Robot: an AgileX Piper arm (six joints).
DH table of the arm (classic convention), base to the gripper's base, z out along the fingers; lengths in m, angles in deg. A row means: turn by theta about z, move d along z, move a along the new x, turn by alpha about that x. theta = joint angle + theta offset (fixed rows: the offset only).
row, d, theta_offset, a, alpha
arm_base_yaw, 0.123, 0, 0, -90
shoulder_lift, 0, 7.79, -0.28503, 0
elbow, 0, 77.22, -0.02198, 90
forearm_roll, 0.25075, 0, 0, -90
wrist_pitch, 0, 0, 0, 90
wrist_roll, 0.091, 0, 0, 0
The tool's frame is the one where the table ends.
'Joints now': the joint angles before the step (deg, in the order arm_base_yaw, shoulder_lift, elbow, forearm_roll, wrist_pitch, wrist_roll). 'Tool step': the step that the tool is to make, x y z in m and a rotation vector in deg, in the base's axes. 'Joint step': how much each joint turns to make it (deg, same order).
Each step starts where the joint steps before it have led.
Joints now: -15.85 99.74 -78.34 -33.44 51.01 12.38
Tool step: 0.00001 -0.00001 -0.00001 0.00 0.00 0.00
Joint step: 0.00 0.00 0.00 0.00 0.00 0.00
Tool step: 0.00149 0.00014 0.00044 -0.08 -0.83 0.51
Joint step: 0.00 0.00 0.00 -0.01 -0.98 0.01
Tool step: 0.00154 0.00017 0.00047 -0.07 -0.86 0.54
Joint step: 0.00 0.00 0.00 0.01 -1.02 -0.01
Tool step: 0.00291 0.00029 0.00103 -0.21 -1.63 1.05
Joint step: 0.00 0.00 0.00 -0.06 -1.95 0.00
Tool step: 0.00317 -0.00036 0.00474 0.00 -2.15 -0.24
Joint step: 0.00 0.02 -0.83 -0.08 -1.01 1.03
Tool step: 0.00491 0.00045 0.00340 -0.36 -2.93 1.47
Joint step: 0.00 0.00 -0.28 -0.14 -3.05 0.26
